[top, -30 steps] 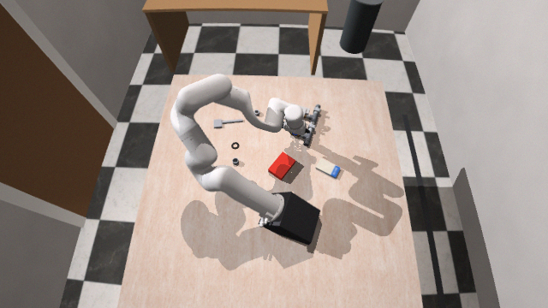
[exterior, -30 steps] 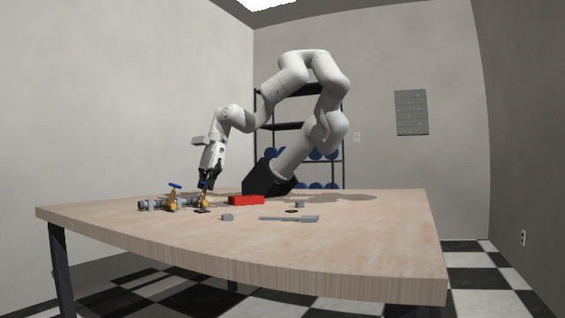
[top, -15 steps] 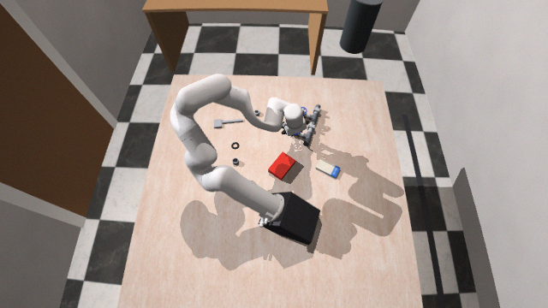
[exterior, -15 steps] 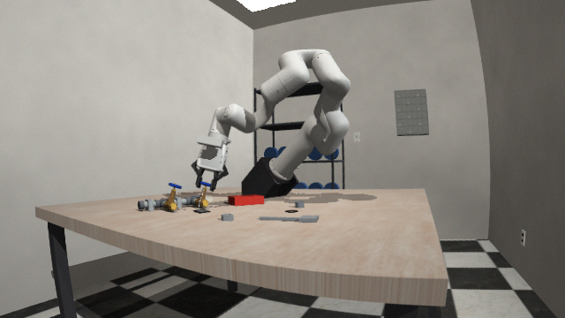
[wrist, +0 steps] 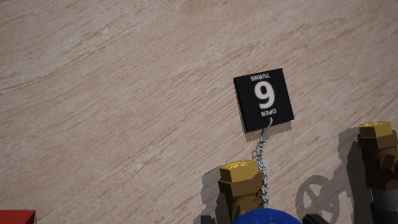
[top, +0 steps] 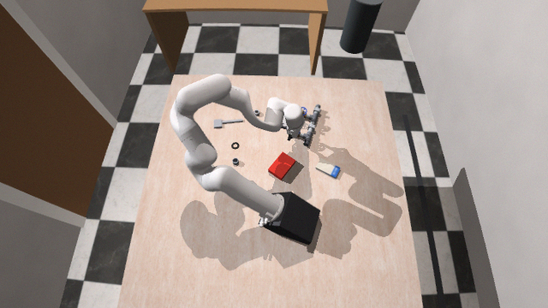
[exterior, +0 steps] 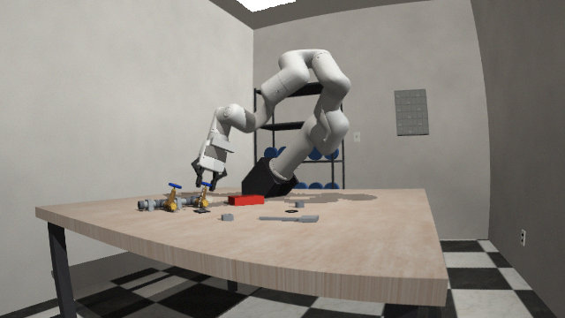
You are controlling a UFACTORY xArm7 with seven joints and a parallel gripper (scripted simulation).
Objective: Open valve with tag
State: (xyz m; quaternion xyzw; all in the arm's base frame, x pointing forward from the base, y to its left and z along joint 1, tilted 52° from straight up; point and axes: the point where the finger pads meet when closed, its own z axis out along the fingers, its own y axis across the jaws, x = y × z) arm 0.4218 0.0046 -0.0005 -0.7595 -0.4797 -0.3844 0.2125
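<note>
The black tag lies 7 cm ahead of my hand, 6 cm to the left of it and 8 cm below it. Round my hand: red block: 17 cm behind, 2 cm to the left, 7 cm below; then white box: 12 cm behind, 20 cm to the right, 8 cm below; then grey flat tool: 39 cm to the left, 8 cm below.
</note>
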